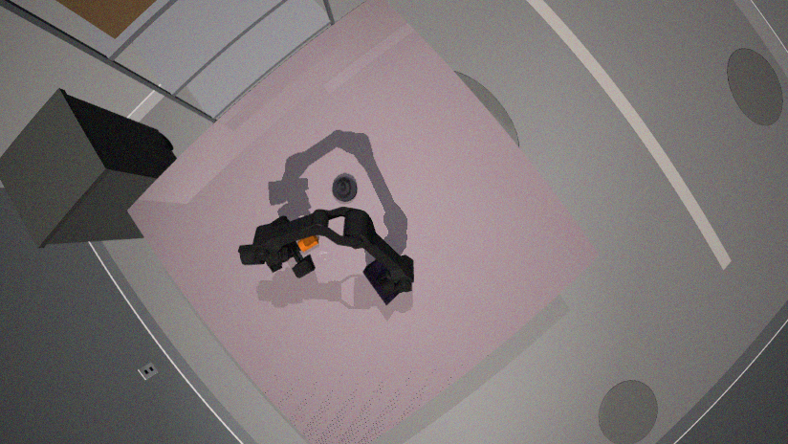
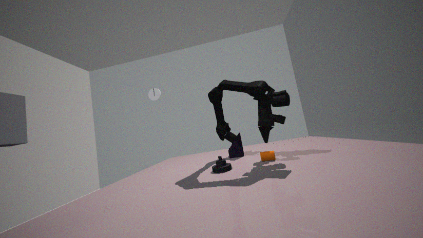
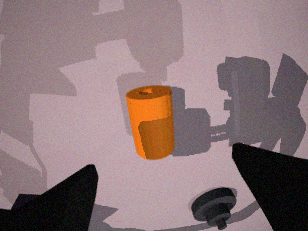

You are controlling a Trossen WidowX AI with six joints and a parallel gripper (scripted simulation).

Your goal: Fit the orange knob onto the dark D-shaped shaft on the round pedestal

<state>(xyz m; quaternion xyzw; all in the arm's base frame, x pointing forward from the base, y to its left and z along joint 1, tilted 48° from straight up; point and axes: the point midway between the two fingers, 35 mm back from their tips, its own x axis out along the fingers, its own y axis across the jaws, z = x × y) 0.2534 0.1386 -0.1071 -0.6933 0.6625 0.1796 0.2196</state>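
My gripper tip is 60 mm above the orange knob. Also, from my gripper tip: round pedestal (210 mm to the right, 80 mm ahead, 50 mm below).
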